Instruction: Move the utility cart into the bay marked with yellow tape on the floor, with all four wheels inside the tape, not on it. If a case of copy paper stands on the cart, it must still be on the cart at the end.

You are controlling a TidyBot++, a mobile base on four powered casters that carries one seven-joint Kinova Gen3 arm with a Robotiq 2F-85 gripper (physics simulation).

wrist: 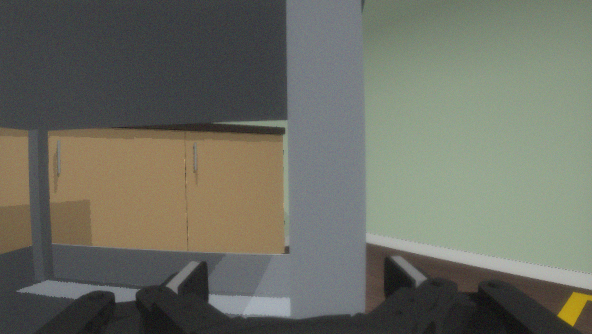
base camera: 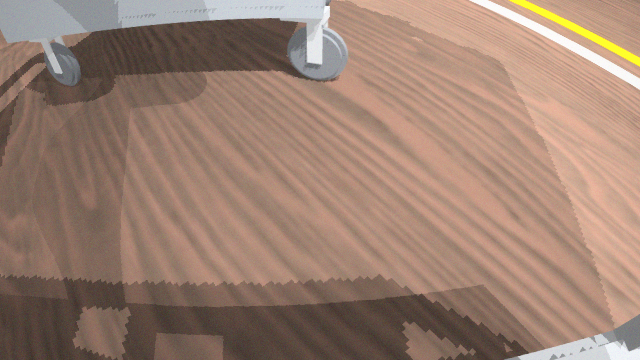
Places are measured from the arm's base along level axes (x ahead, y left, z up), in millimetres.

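Pixels of known places: gripper, between the fingertips: [wrist: 296, 279].
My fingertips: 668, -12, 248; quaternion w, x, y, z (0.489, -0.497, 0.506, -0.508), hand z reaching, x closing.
Note:
Behind a point stands the place of what it marks, as x, y, z.
The grey utility cart [base camera: 220, 12] @[632, 111, -255] [wrist: 327, 150] @[620, -21, 308] stands ahead; its lower edge and two wheels show at the top left of the base camera view. In the wrist view one upright corner post is large and close, with the dark underside of a shelf above left and the lower shelf below. My gripper [wrist: 296, 279] @[668, -12, 248] is open, and the post stands between the two fingers in the image, with nothing gripped. Yellow tape [base camera: 575, 30] @[965, -819, -396] [wrist: 575, 307] @[1784, -1374, -396] shows at the upper right of the base camera view and lower right of the wrist view. A case of copy paper does not show.
A white line [base camera: 560, 41] @[862, -685, -392] runs on the floor beside the yellow tape, on the side nearer the base. Tan cabinets [wrist: 235, 195] @[2291, 250, 130] stand beyond the cart. A green wall [wrist: 475, 125] @[2500, -1272, 533] with a white baseboard [wrist: 475, 257] @[2483, -1268, -337] is at the right.

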